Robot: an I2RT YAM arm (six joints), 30 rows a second.
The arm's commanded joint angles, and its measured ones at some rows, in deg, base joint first. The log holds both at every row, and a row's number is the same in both.
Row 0, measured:
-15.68, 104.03, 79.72, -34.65, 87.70, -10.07
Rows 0 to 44, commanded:
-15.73, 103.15, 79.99, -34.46, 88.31, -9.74
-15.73, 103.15, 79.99, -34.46, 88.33, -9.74
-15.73, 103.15, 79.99, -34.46, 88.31, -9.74
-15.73, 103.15, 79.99, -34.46, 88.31, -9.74
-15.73, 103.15, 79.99, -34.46, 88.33, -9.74
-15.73, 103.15, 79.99, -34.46, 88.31, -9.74
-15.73, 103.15, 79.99, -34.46, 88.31, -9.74
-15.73, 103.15, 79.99, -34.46, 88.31, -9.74
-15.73, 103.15, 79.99, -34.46, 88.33, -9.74
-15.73, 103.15, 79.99, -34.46, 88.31, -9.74
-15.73, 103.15, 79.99, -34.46, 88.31, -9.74
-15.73, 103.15, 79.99, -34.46, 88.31, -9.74
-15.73, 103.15, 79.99, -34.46, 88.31, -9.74
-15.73, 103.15, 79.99, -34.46, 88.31, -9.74
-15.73, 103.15, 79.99, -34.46, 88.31, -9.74
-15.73, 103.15, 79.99, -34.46, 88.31, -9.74
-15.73, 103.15, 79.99, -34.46, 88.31, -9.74
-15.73, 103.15, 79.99, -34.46, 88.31, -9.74
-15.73, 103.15, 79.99, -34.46, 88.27, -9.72
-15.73, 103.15, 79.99, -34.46, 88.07, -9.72
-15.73, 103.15, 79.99, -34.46, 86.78, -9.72
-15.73, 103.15, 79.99, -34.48, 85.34, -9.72
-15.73, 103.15, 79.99, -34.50, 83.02, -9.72
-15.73, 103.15, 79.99, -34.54, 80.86, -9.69
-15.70, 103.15, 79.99, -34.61, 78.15, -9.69
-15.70, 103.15, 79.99, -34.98, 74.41, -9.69
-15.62, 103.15, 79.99, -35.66, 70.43, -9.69
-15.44, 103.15, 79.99, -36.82, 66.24, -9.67
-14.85, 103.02, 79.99, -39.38, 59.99, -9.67
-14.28, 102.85, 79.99, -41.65, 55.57, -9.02
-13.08, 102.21, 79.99, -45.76, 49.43, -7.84
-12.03, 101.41, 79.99, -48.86, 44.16, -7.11
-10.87, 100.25, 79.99, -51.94, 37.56, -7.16
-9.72, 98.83, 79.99, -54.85, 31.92, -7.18
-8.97, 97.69, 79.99, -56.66, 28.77, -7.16
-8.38, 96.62, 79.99, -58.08, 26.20, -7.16
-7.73, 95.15, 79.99, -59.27, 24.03, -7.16
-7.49, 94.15, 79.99, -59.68, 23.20, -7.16
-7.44, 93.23, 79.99, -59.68, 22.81, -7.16
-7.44, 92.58, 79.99, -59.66, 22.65, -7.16
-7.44, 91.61, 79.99, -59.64, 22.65, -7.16
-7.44, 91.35, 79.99, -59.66, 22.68, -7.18
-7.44, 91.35, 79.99, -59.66, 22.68, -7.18
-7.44, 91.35, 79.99, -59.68, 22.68, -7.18
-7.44, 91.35, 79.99, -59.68, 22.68, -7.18
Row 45, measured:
-7.53, 92.44, 79.77, -59.57, 24.08, -8.29
